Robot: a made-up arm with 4 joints.
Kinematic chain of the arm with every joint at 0, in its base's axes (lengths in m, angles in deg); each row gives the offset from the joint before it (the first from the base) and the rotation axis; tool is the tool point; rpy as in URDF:
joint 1: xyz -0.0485 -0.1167 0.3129 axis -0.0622 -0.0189 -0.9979
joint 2: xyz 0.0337 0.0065 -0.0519 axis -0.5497 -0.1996 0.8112
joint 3: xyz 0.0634 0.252 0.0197 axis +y
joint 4: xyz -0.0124 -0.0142 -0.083 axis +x
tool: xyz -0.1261 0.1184 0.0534 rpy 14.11 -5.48 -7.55
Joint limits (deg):
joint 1: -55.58..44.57
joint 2: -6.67..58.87
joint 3: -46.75..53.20
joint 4: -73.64..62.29
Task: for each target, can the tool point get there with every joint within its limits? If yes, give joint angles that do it. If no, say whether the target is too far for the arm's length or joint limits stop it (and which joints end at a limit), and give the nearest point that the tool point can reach.
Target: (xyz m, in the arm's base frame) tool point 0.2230 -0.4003 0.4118
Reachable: no: joint limits stop it (at a limit: joint 1, joint 2, joint 3, joint 4) | nearest point 0.1748 0.0047 0.4273 | short by 0.408 m
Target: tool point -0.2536 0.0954 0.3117
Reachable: yes | joints -25.39 15.83 13.96 44.84
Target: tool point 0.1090 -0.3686 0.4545
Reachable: no: joint limits stop it (at a limit: joint 1, joint 2, joint 3, joint 4) | nearest point 0.1748 0.0047 0.4273 | short by 0.380 m
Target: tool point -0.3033 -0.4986 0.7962
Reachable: no: too far | nearest point -0.3159 -0.1190 0.2899 | short by 0.633 m
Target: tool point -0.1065 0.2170 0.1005
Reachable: yes | joints 1.74 5.78 0.89 -61.38
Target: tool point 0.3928 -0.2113 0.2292
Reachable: no: joint limits stop it (at a limit: joint 1, joint 2, joint 3, joint 4) | nearest point 0.2966 -0.0051 0.0661 | short by 0.280 m
